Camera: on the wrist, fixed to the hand. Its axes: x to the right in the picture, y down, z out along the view.
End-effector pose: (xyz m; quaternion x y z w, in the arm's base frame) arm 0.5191 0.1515 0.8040 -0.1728 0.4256 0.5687 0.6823
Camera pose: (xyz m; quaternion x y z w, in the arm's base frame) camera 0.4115 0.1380 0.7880 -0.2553 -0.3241 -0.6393 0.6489
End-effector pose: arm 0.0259 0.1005 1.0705 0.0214 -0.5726 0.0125 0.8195
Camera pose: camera 0.0800 0.1947 1.0563 -0.5791 0.1685 0.7855 0.1388
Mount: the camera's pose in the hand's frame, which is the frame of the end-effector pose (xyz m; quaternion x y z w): 0.0049 0.0914 -0.0603 -0.0257 0.2416 0.9699 0.0147
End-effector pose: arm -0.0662 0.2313 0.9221 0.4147 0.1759 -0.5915 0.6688
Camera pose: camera 0.0360 0.2701 0.9144 0.3024 -0.2228 0.7447 0.5517
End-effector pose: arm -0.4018 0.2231 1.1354 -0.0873 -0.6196 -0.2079 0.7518
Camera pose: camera -0.3086 0.2808 1.1386 -0.5714 0.2626 0.6891 0.3602
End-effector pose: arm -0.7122 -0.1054 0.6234 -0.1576 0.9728 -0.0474 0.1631
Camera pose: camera -0.7632 -0.0181 0.6656 -0.9485 -0.2078 -0.1444 0.1907
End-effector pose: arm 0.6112 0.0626 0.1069 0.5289 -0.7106 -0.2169 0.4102
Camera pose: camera 0.6072 0.0973 0.2108 -0.6396 -0.4188 0.5042 0.4017
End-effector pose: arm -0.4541 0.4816 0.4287 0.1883 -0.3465 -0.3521 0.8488
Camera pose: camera -0.3654 0.5448 0.4409 -0.2701 0.0264 0.8547 0.4426
